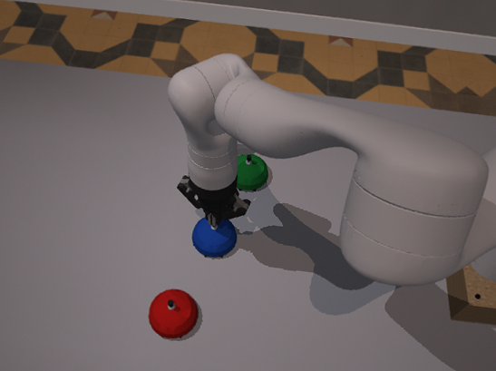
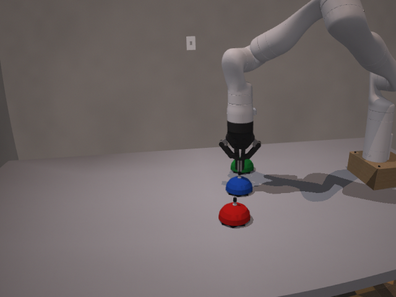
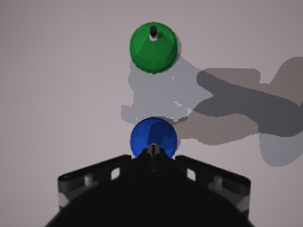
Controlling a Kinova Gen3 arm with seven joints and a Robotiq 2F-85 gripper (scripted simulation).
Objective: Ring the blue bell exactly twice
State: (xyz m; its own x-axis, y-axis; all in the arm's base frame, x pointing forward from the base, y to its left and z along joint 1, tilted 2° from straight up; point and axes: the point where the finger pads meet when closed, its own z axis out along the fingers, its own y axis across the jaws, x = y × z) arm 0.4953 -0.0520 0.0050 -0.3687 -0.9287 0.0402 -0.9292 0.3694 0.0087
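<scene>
The blue bell lies 5 cm below my hand. From my hand the other things lie so: green bell 15 cm to the right, 6 cm behind, 5 cm below; red bell 15 cm to the left, 6 cm ahead, 5 cm below.
</scene>
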